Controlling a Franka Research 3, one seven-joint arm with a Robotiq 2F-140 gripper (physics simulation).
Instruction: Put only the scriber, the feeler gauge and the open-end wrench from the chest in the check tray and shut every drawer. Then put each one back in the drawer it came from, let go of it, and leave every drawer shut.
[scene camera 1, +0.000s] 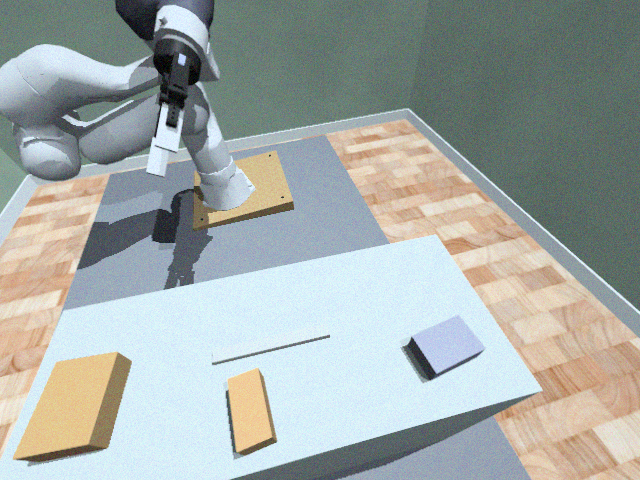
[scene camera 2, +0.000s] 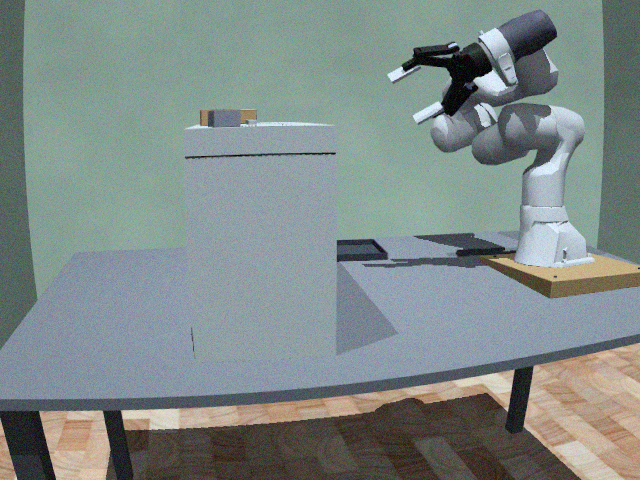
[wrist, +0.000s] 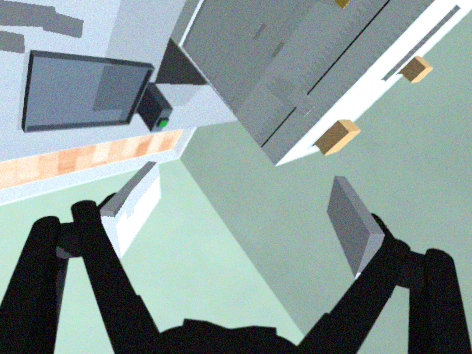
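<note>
The chest (scene camera 1: 336, 294) (scene camera 2: 258, 232) (wrist: 280, 65) is a tall pale block on the table. Part of its grey drawer front shows in the wrist view, and no drawer stands out there or past its right edge in scene camera 2. The check tray (scene camera 2: 361, 256) (wrist: 75, 127) is dark and shallow; the wrist view shows no tool in it. The scriber, the feeler gauge and the open-end wrench do not show in any view. My gripper (scene camera 1: 161, 160) (scene camera 2: 405, 98) (wrist: 244, 187) is open and empty, high above the table between the chest and the arm's base, tilted towards the chest.
On the chest top are a large orange block (scene camera 1: 72, 403), a small orange block (scene camera 1: 251, 410), a purple block (scene camera 1: 447, 343) and a thin pale strip (scene camera 1: 271, 348). A dark box (wrist: 154, 106) with a green button is beside the tray. The arm's base stands on a wooden board (scene camera 1: 268, 180) (scene camera 2: 573, 286).
</note>
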